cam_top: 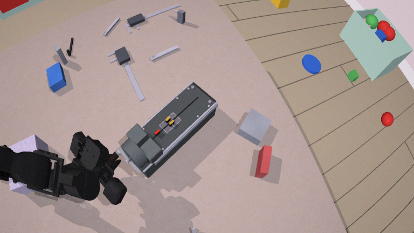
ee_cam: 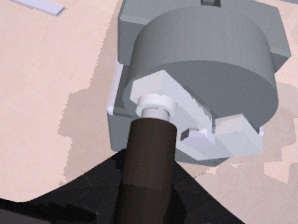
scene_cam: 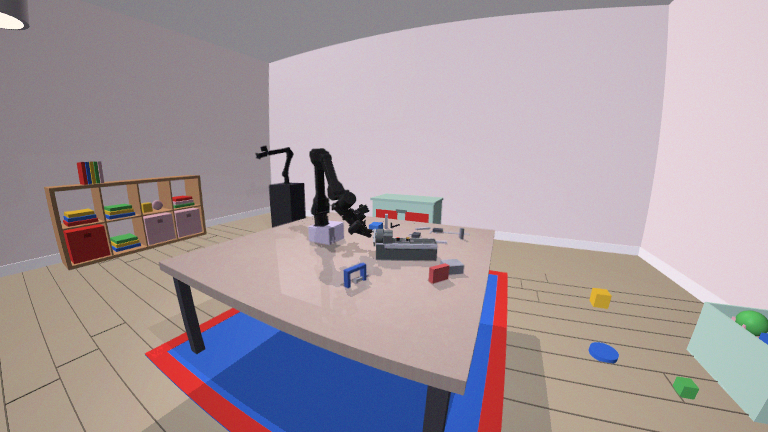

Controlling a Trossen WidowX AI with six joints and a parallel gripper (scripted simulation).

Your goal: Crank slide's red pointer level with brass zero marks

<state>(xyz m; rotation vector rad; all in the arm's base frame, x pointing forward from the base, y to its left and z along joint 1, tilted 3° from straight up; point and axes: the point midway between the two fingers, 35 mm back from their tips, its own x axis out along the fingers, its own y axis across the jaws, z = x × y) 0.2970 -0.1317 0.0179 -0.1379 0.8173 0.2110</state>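
My gripper tip is 20 mm past the dark brown crank handle and 30 mm below it. From my gripper tip the other things lie so: red pointer: 120 mm ahead, 10 mm to the left; red block: 320 mm ahead, 190 mm to the right, 60 mm below; grey block: 360 mm ahead, 90 mm to the right, 70 mm below.
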